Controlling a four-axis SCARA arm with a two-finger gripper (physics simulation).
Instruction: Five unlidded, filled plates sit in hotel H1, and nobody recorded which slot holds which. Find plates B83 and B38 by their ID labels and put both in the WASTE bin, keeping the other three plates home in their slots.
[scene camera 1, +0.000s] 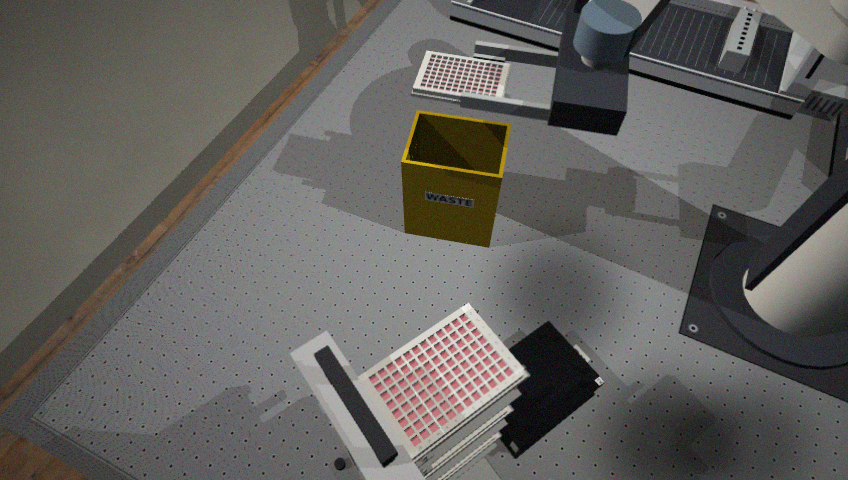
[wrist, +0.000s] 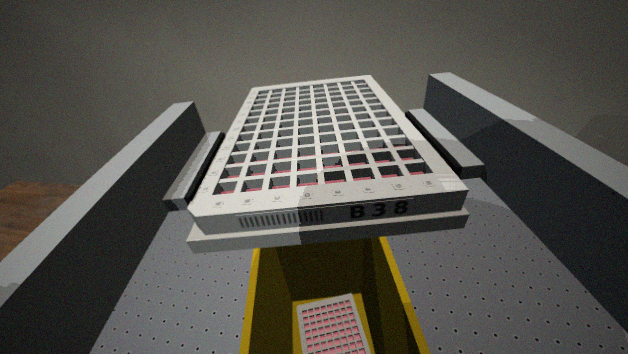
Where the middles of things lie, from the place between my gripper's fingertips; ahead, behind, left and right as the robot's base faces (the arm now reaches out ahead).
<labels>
My hand is 10 mm short of the plate B38 (scene camera 1: 442, 77) and 10 mm above it.
</labels>
